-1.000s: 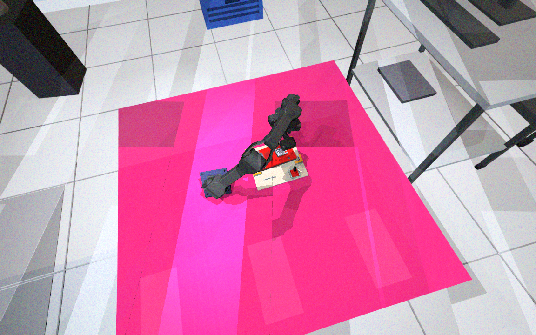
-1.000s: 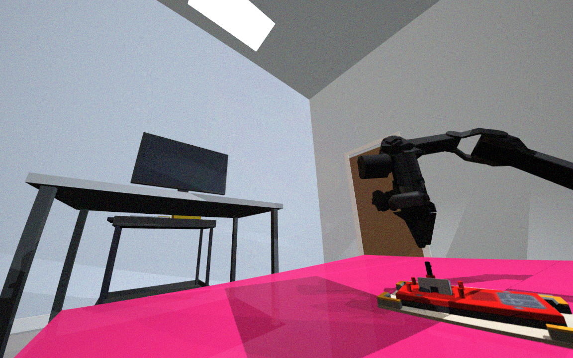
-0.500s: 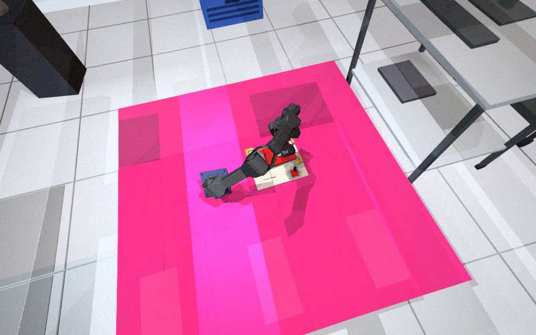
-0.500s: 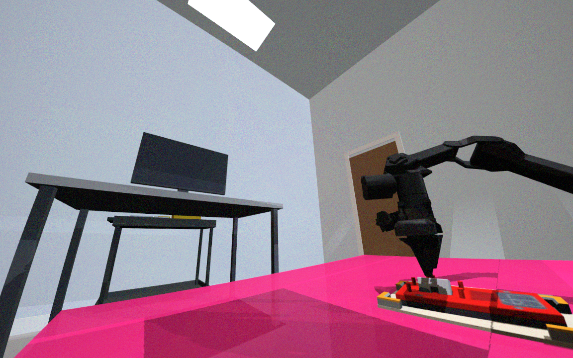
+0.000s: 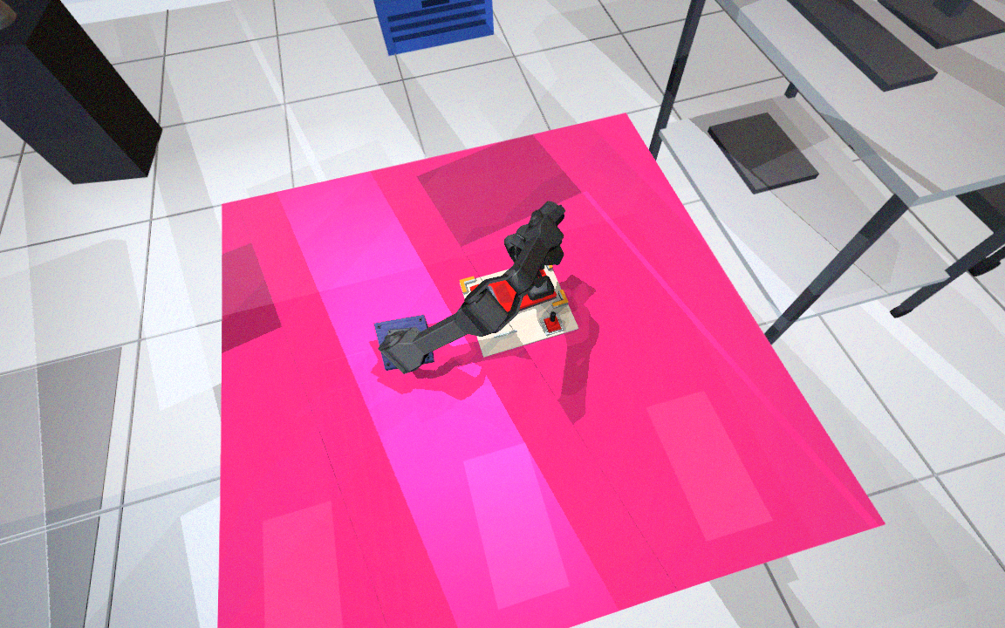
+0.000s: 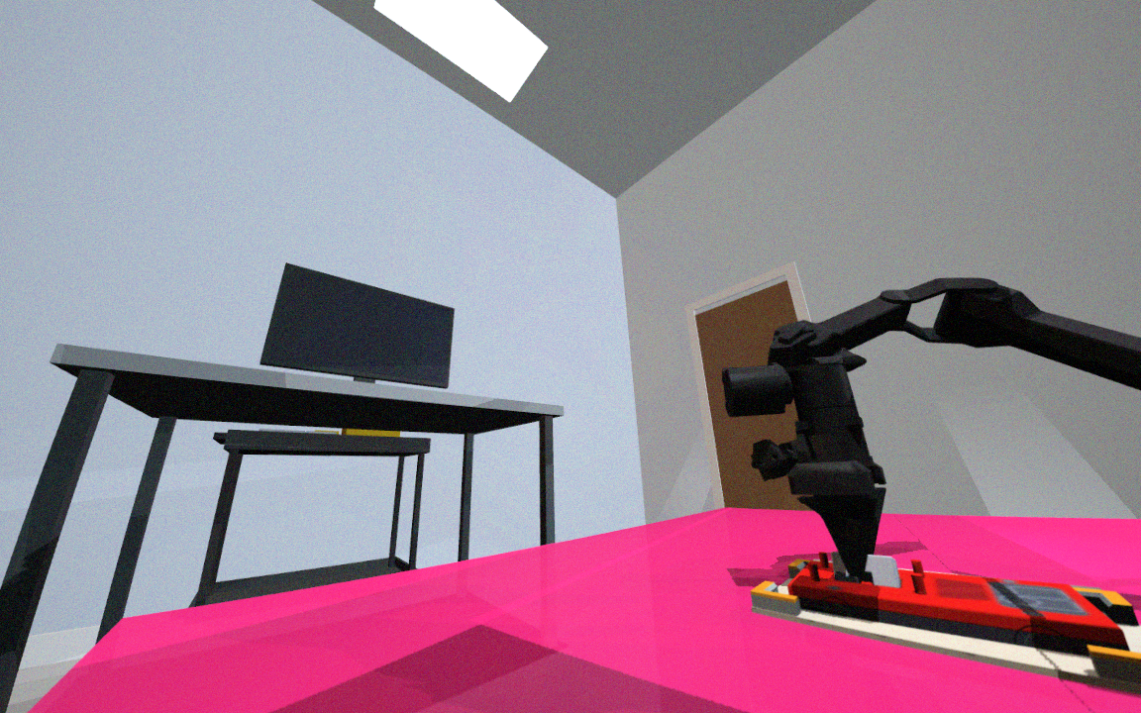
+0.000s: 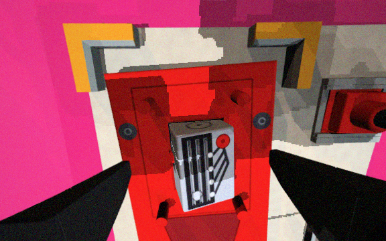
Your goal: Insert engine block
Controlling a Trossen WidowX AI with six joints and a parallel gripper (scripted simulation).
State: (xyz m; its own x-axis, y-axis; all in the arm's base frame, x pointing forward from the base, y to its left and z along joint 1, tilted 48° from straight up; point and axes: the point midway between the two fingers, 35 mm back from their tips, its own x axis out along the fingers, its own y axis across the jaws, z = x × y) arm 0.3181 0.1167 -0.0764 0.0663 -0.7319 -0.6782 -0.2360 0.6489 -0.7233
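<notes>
Right now my gripper tip is 1 cm above the grey engine block.
</notes>
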